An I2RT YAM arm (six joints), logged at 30 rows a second.
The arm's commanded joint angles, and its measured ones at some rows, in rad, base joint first. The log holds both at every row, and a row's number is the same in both.
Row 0, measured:
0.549, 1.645, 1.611, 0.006, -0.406, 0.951
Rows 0 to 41, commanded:
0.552, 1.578, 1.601, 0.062, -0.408, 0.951
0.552, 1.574, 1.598, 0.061, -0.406, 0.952
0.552, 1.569, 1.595, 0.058, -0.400, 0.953
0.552, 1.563, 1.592, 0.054, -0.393, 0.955
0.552, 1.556, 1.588, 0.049, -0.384, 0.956
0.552, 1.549, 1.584, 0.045, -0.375, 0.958
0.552, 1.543, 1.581, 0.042, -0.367, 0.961
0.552, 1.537, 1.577, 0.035, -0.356, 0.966
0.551, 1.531, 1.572, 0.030, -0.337, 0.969
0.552, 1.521, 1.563, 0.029, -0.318, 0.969
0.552, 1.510, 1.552, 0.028, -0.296, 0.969
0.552, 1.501, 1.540, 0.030, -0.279, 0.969
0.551, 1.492, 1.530, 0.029, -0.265, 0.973
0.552, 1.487, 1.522, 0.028, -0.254, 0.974
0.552, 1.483, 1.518, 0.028, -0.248, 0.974
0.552, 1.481, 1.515, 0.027, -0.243, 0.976
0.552, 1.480, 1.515, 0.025, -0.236, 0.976
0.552, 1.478, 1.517, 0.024, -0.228, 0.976
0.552, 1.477, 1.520, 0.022, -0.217, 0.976
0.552, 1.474, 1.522, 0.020, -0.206, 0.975
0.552, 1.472, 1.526, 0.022, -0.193, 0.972
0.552, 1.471, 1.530, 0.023, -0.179, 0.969
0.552, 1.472, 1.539, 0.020, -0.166, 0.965
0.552, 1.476, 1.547, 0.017, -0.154, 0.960
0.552, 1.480, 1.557, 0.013, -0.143, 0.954
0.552, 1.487, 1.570, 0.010, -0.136, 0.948
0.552, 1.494, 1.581, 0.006, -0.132, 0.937
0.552, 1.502, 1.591, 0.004, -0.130, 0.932
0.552, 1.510, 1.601, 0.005, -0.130, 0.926
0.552, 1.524, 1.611, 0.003, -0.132, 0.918
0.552, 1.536, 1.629, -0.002, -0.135, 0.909
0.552, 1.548, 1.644, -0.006, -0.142, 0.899
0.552, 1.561, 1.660, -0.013, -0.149, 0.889
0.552, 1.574, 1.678, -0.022, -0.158, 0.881
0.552, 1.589, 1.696, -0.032, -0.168, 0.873
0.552, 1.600, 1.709, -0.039, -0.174, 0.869
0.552, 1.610, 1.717, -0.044, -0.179, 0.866
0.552, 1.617, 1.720, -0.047, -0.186, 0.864
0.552, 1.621, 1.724, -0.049, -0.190, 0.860
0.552, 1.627, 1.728, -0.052, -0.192, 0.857
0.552, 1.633, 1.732, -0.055, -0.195, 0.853
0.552, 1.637, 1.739, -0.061, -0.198, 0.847
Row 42, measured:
0.555, 1.638, 1.673, -0.074, -0.176, 0.892
